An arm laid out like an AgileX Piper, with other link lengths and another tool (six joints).
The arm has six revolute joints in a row. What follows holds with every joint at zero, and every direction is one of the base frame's. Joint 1 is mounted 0.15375 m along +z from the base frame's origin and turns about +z. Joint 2 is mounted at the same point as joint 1 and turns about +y. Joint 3 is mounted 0.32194 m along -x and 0.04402 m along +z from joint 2 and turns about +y. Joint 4 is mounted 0.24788 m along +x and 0.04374 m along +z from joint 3 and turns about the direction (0.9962, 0, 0.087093). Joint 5 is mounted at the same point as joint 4 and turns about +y. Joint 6 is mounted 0.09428 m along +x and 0.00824 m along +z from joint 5 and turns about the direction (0.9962, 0, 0.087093). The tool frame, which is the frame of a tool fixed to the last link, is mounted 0.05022 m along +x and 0.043 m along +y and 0.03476 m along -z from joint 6; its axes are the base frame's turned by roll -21.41, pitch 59.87 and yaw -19.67 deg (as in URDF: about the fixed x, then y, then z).
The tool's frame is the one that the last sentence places.
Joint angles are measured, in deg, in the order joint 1, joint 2, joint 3, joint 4, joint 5, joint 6. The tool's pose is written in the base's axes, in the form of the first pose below.
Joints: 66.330, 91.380, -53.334, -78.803, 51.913, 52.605
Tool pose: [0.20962 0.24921 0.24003 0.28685 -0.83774 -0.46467 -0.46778 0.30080 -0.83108]
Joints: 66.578, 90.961, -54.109, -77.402, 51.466, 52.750
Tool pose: [0.20693 0.25322 0.24368 0.27722 -0.82304 -0.49574 -0.47814 0.32936 -0.81419]
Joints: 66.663, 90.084, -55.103, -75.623, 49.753, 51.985
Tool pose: [0.20347 0.25868 0.24998 0.28014 -0.79706 -0.53499 -0.50066 0.35420 -0.78986]
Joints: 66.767, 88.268, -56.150, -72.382, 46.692, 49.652
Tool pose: [0.19609 0.26438 0.26014 0.29119 -0.75520 -0.58726 -0.54303 0.37490 -0.75137]
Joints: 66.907, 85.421, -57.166, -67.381, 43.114, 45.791
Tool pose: [0.18460 0.26816 0.27514 0.30233 -0.69771 -0.64946 -0.59615 0.39325 -0.69998]
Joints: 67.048, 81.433, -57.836, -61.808, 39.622, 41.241
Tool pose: [0.17073 0.26761 0.29564 0.31955 -0.62420 -0.71293 -0.64398 0.40886 -0.64662]
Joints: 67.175, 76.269, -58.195, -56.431, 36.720, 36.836
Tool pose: [0.15567 0.26100 0.32179 0.34231 -0.53435 -0.77285 -0.67776 0.42926 -0.59698]
